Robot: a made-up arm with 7 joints. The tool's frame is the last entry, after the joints. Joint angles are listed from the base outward.
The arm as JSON. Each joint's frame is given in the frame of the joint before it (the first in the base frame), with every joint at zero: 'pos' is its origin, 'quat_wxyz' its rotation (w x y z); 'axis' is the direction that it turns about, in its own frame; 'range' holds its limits. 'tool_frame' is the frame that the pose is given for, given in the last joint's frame.
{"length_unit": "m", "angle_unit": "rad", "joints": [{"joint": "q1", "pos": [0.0, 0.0, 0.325], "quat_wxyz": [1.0, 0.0, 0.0, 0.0], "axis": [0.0, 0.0, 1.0], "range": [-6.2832, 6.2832]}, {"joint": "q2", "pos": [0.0, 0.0, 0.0], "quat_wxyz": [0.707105, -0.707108, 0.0, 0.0], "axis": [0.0, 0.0, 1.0], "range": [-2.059, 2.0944]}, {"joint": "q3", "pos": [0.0, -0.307, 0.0], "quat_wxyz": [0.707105, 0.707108, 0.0, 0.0], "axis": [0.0, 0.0, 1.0], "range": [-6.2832, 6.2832]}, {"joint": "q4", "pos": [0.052, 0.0, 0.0], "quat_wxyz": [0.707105, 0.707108, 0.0, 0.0], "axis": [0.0, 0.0, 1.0], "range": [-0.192, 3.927]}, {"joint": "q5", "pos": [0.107, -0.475, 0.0], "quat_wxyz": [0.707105, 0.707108, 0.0, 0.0], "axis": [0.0, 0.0, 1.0], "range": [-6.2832, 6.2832]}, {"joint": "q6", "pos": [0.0, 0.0, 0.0], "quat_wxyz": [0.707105, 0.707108, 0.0, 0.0], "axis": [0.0, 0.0, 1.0], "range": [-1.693, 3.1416]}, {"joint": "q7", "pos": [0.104, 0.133, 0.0], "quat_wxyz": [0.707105, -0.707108, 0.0, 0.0], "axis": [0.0, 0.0, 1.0], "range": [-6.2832, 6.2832]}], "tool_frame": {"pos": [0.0, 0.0, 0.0], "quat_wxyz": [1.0, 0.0, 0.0, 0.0]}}
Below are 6 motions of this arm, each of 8 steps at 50 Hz.
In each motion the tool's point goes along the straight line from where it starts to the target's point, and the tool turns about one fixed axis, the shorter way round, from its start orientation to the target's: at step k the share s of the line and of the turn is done. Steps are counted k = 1, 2, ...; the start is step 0. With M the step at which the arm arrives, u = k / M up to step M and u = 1 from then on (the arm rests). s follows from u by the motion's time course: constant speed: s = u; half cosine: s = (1 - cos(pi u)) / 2; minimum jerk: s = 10 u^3 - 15 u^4 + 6 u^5.
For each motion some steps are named. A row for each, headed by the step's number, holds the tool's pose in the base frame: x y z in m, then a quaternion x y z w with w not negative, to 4 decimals.
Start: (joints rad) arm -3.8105 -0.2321 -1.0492 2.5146 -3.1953 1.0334 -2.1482
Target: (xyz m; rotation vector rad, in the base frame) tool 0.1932 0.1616 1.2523 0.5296 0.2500 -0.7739
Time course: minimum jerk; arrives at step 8
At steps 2, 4, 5, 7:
2: 0.2061 0.1522 1.2517 0.2345 0.1310 -0.3775 0.8862
4: 0.2004 0.1564 1.2520 0.2434 0.1262 -0.3751 0.8855
5: 0.1972 0.1587 1.2521 0.2484 0.1235 -0.3737 0.8851
7: 0.1934 0.1614 1.2523 0.2542 0.1203 -0.3720 0.8846

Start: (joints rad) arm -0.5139 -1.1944 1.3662 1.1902 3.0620 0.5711 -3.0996
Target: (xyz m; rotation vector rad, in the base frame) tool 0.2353 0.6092 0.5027 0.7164 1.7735 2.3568
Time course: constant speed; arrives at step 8
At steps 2, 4, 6, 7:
2: 0.2460 0.6224 0.5092 0.2220 0.5865 0.7781 0.0364
4: 0.2424 0.6180 0.5071 0.2266 0.5855 0.7772 0.0420
6: 0.2389 0.6136 0.5049 0.2311 0.5845 0.7763 0.0476
7: 0.2371 0.6114 0.5038 0.2334 0.5840 0.7758 0.0503

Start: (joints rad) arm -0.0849 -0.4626 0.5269 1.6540 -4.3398 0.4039 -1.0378
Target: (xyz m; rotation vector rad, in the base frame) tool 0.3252 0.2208 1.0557 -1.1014 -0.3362 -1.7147
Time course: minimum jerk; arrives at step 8
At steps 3, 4, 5, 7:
3: 0.3562 0.2615 1.0154 -0.4888 -0.1375 -0.6693 0.5425
4: 0.3466 0.2489 1.0279 -0.4794 -0.1382 -0.6831 0.5334
5: 0.3370 0.2363 1.0404 -0.4698 -0.1390 -0.6966 0.5241
7: 0.3259 0.2217 1.0548 -0.4586 -0.1397 -0.7119 0.5131

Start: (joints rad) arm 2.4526 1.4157 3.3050 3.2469 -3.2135 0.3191 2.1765
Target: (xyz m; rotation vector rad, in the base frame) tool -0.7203 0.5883 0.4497 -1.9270 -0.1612 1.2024
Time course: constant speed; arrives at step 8
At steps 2, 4, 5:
2: -0.7258 0.5824 0.4175 -0.7845 -0.0843 0.4507 0.4175
4: -0.7240 0.5844 0.4282 -0.7793 -0.0777 0.4604 0.4181
5: -0.7230 0.5854 0.4336 -0.7766 -0.0743 0.4652 0.4183

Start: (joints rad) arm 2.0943 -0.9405 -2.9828 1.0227 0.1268 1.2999 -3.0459
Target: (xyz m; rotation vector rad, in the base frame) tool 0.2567 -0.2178 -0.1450 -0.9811 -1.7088 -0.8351
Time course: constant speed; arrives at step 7
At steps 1, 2, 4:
1: 0.2555 -0.2322 -0.1379 -0.4168 -0.7004 -0.3246 0.4800
2: 0.2557 -0.2298 -0.1391 -0.4144 -0.7004 -0.3275 0.4801
4: 0.2561 -0.2250 -0.1414 -0.4095 -0.7004 -0.3335 0.4801

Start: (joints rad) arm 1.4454 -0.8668 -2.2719 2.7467 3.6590 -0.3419 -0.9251
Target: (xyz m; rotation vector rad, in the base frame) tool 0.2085 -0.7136 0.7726 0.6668 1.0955 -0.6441
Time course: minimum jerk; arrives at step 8
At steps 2, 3, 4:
2: 0.1761 -0.7359 0.7597 0.3372 0.4963 -0.3314 0.7281
3: 0.1823 -0.7316 0.7622 0.3312 0.4975 -0.3245 0.7331
4: 0.1904 -0.7260 0.7654 0.3233 0.4990 -0.3155 0.7396

